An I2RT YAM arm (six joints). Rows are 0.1 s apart.
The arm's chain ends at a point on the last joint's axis. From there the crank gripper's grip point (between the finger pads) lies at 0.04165 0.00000 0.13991 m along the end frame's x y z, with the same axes.
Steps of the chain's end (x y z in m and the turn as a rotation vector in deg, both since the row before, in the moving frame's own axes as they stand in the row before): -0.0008 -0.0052 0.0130 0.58 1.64 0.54; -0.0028 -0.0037 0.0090 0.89 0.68 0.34; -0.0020 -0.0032 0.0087 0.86 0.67 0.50; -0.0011 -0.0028 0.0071 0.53 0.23 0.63; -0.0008 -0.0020 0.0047 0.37 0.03 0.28
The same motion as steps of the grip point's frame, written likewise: 0.0032 -0.0062 0.0117 0.58 1.64 0.54; -0.0011 -0.0056 0.0085 0.89 0.68 0.34; -0.0004 -0.0049 0.0082 0.86 0.67 0.50; -0.0005 -0.0036 0.0069 0.53 0.23 0.63; -0.0007 -0.0027 0.0047 0.37 0.03 0.28
